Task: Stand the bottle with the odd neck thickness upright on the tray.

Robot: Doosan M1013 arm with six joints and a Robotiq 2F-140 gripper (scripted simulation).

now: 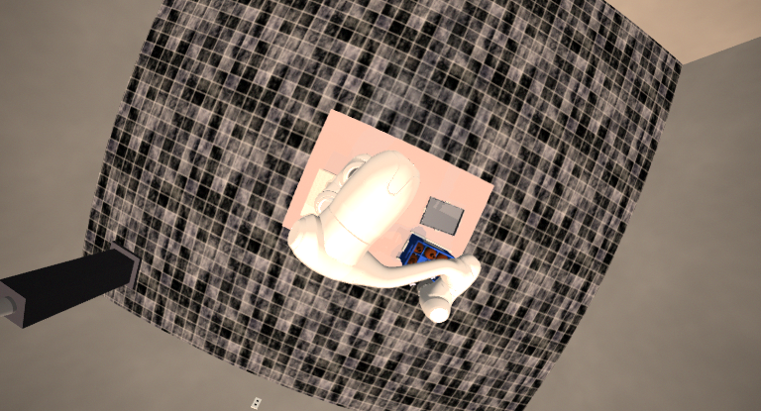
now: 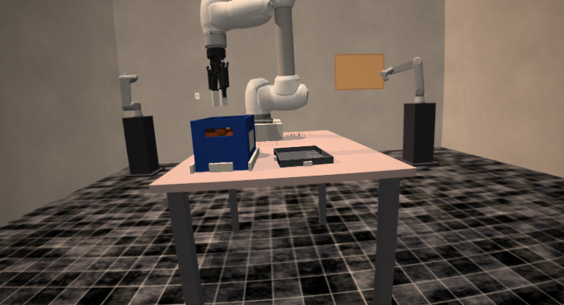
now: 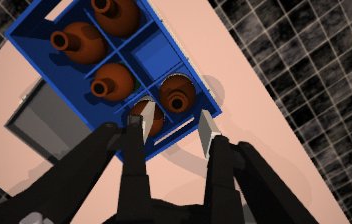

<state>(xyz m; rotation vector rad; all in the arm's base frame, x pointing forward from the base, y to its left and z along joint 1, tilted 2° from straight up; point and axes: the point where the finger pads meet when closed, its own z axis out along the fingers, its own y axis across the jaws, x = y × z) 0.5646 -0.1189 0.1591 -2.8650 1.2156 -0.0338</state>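
Right now the bottle is 16 cm below my hand and 8 cm to the left of it. Round my hand: dark tray 32 cm to the left, 24 cm below, 8 cm ahead; then blue crate 17 cm below, 9 cm ahead, 4 cm to the left.
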